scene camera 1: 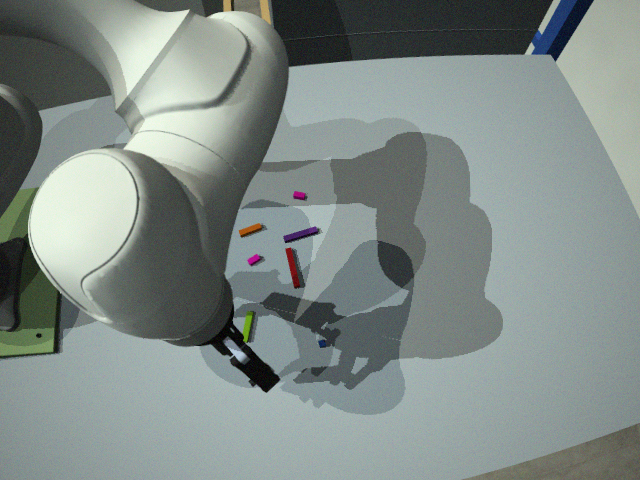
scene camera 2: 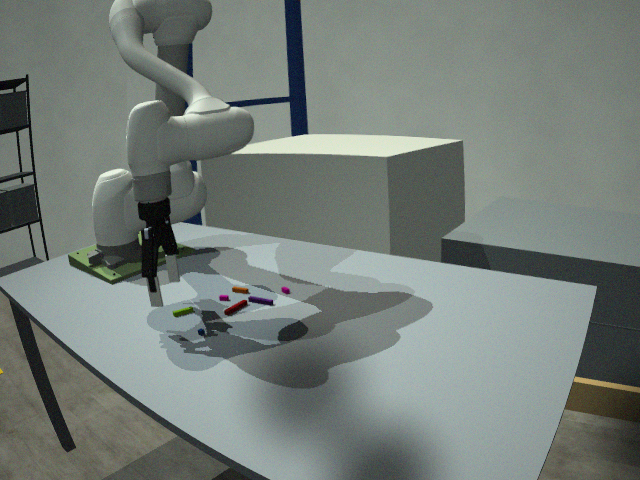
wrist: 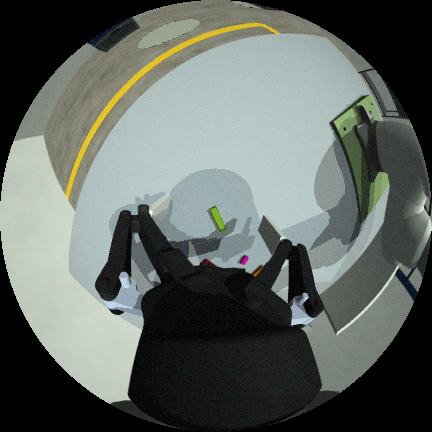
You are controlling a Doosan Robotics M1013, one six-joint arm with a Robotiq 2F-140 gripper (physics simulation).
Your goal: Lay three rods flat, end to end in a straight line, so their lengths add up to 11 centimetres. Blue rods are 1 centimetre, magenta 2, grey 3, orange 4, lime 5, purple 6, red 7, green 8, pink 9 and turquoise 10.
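Frame: origin at the arm's base, x back, y up, z left, level; centimetres.
Seen in the pictures: gripper, fingertip midpoint: (scene camera 2: pixel 166 293) (wrist: pixel 215 213); arm's base, origin of the base link: (scene camera 2: pixel 118 255) (wrist: pixel 372 144).
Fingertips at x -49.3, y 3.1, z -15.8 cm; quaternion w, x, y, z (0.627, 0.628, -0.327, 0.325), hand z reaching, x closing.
Offsets run from my fingertips to a thing's top centre. Level surfaces: height alone.
My gripper (scene camera 2: pixel 164 286) (wrist: pixel 215 213) is open and empty, above the lime rod {dx -1.7, dy -4.5, dz +2.6 cm} (scene camera 1: pixel 248 325) (scene camera 2: pixel 183 311) (wrist: pixel 217 219), which lies flat between the fingertips in the wrist view. The red rod {dx -10.5, dy -4.5, dz +11.5 cm} (scene camera 1: pixel 293 267) (scene camera 2: pixel 236 307) (wrist: pixel 207 262) lies apart from the purple rod {dx -12.8, dy -4.5, dz +17.3 cm} (scene camera 1: pixel 301 234) (scene camera 2: pixel 261 300), at an angle to it. The orange rod {dx -4.1, dy -4.5, dz +19.7 cm} (scene camera 1: pixel 251 230) (scene camera 2: pixel 240 289) (wrist: pixel 257 271) lies near one magenta rod {dx -4.1, dy -4.5, dz +14.0 cm} (scene camera 1: pixel 254 259) (scene camera 2: pixel 223 297) (wrist: pixel 244 260). Another magenta rod {dx -13.7, dy -4.5, dz +25.1 cm} (scene camera 1: pixel 299 195) (scene camera 2: pixel 285 290) lies farther off. A small blue rod {dx -13.2, dy -4.5, dz -2.0 cm} (scene camera 1: pixel 322 343) (scene camera 2: pixel 201 331) lies alone and does not show in the wrist view.
The rods lie on a pale table {dy -5.5 cm} (scene camera 1: pixel 542 206) (scene camera 2: pixel 491 361) (wrist: pixel 250 100), under shadows of the arm. The arm's green base plate (scene camera 1: pixel 49 330) (scene camera 2: pixel 111 276) (wrist: pixel 350 145) is at one side. A large pale box (scene camera 2: pixel 310 196) stands behind the table.
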